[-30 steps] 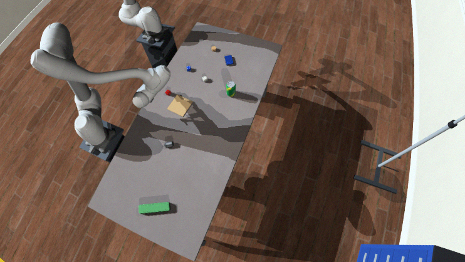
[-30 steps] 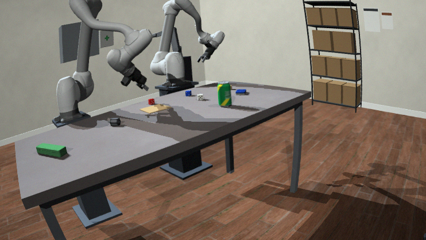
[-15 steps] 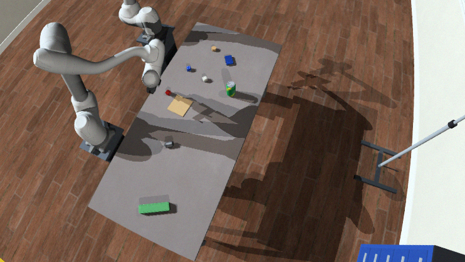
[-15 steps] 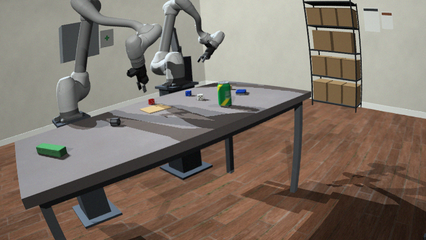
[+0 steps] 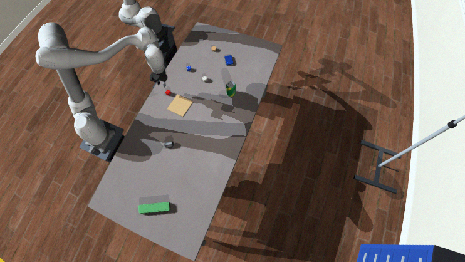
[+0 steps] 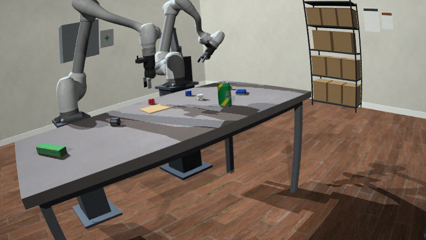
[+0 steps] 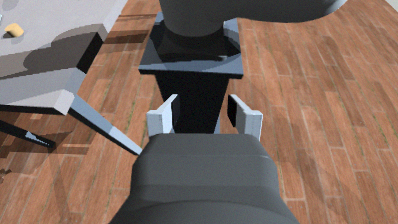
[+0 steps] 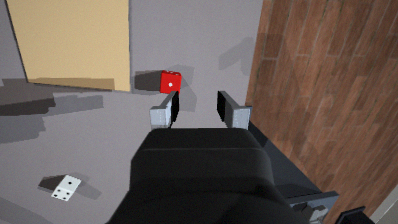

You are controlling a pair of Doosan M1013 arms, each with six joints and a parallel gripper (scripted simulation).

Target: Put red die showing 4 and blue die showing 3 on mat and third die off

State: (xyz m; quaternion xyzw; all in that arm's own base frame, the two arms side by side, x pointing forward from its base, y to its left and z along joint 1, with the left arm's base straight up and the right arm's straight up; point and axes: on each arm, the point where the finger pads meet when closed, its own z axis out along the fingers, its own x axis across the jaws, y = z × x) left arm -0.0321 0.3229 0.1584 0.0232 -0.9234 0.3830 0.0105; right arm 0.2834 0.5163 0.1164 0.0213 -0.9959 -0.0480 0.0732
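My right gripper is now 100 mm above the red die and 30 mm short of it. From my right hand the other things lie so: white die 260 mm ahead, 180 mm to the left, 100 mm below; then tan mat 150 mm ahead, 110 mm below, 80 mm to the right; then blue die 250 mm to the left, 100 mm below, 100 mm ahead.
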